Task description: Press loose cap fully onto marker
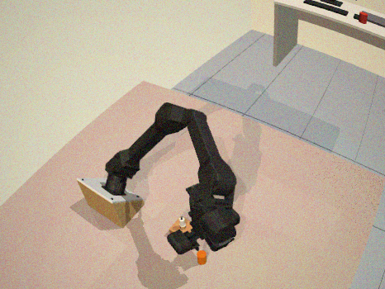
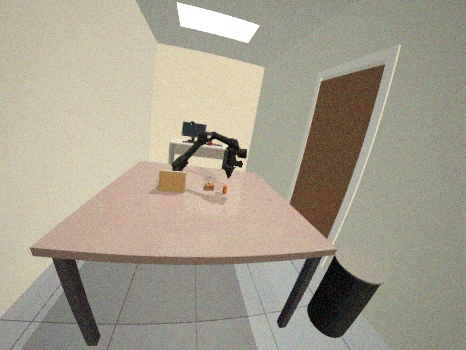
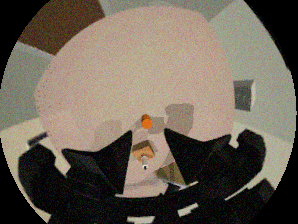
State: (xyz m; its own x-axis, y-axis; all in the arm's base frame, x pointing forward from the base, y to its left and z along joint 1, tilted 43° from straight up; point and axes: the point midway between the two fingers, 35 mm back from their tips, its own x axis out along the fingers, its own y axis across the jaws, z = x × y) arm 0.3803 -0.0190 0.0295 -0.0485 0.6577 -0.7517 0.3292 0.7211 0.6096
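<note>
My gripper tip is now 10 cm above the orange cap and 2 cm past it. The rest, counted from my gripper tip: holder block 13 cm behind, 11 cm below, 5 cm to the left.
</note>
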